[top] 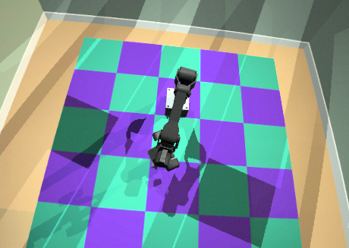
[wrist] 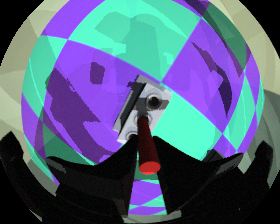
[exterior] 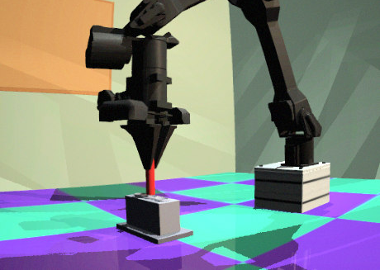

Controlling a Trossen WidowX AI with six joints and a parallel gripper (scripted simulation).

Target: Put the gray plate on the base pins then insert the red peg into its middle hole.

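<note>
Now: the red peg right at my gripper tip. The rest, counted from my gripper tip: gray plate 6 cm below; gray base 10 cm below.
</note>
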